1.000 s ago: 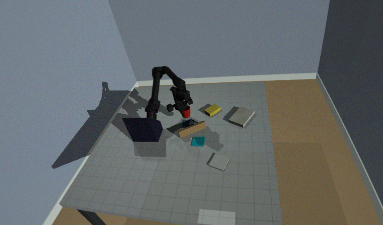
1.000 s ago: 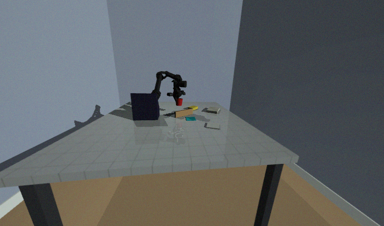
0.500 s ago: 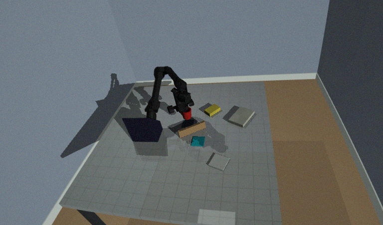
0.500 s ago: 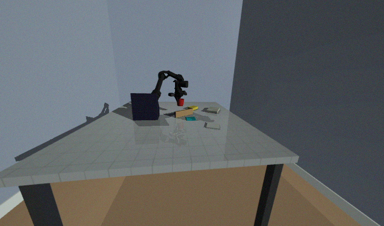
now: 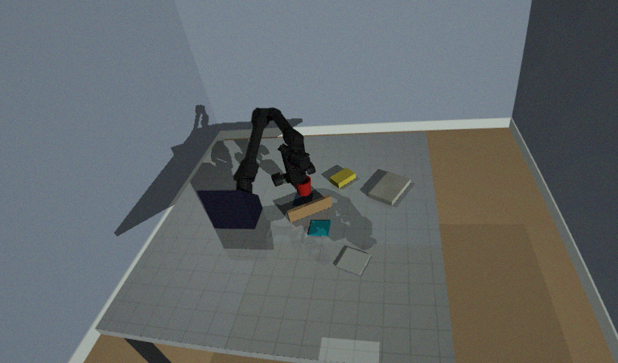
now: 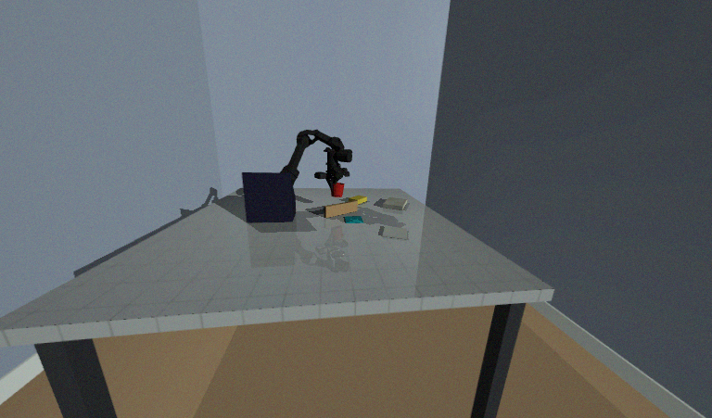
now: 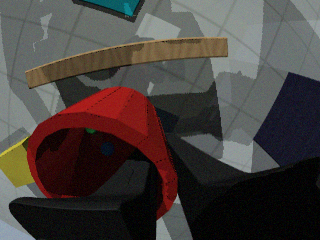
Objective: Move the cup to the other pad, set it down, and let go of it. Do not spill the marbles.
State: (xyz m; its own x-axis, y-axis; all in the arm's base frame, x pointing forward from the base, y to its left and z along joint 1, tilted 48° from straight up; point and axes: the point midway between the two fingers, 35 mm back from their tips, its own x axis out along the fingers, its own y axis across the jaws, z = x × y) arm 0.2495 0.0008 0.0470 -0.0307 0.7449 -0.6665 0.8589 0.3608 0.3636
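The blue marble lies 4 cm to the left of my gripper tip, 3 cm ahead of it and 2 cm below it. The rest, counted from my gripper tip: wooden bar 10 cm below, 5 cm ahead, 3 cm to the right; then green marble 4 cm ahead, 2 cm to the left, 2 cm below; then red cup 3 cm ahead, 1 cm to the left.
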